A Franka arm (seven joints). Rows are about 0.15 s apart.
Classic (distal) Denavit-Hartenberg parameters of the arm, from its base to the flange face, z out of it. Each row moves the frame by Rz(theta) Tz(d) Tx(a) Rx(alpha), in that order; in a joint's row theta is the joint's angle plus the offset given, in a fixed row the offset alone. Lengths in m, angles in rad.
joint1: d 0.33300  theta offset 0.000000  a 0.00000  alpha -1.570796
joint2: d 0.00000  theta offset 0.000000  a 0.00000  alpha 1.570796
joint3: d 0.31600  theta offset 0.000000  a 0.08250  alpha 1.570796
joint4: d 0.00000  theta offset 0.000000  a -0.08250  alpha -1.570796
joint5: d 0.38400  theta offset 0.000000  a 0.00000  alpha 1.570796
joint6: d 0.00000  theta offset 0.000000  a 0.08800  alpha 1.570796
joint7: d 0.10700  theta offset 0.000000  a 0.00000  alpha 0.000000
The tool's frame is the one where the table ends.
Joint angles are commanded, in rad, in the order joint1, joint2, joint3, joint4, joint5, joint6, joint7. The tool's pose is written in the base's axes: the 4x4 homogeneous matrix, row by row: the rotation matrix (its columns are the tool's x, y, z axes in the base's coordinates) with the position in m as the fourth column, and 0 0 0 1 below. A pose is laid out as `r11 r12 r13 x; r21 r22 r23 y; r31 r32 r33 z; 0 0 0 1`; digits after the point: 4 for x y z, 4 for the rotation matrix.
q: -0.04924, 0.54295, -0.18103, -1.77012, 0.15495, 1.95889, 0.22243
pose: 0.8104 -0.4944 -0.3143 0.6066; -0.4820 -0.8676 0.1220 -0.1248; -0.3330 0.0527 -0.9414 0.2358; 0 0 0 1
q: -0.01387, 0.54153, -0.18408, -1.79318, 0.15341, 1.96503, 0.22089
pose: 0.8206 -0.4647 -0.3327 0.6036; -0.4550 -0.8835 0.1116 -0.1049; -0.3458 0.0598 -0.9364 0.2283; 0 0 0 1
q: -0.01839, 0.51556, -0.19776, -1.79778, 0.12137, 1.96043, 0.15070
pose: 0.8567 -0.4020 -0.3232 0.6017; -0.3973 -0.9139 0.0837 -0.1172; -0.3290 0.0567 -0.9426 0.2427; 0 0 0 1
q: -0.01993, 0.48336, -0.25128, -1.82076, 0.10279, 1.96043, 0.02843
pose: 0.8892 -0.3314 -0.3155 0.5900; -0.3287 -0.9423 0.0633 -0.1488; -0.3183 0.0474 -0.9468 0.2562; 0 0 0 1
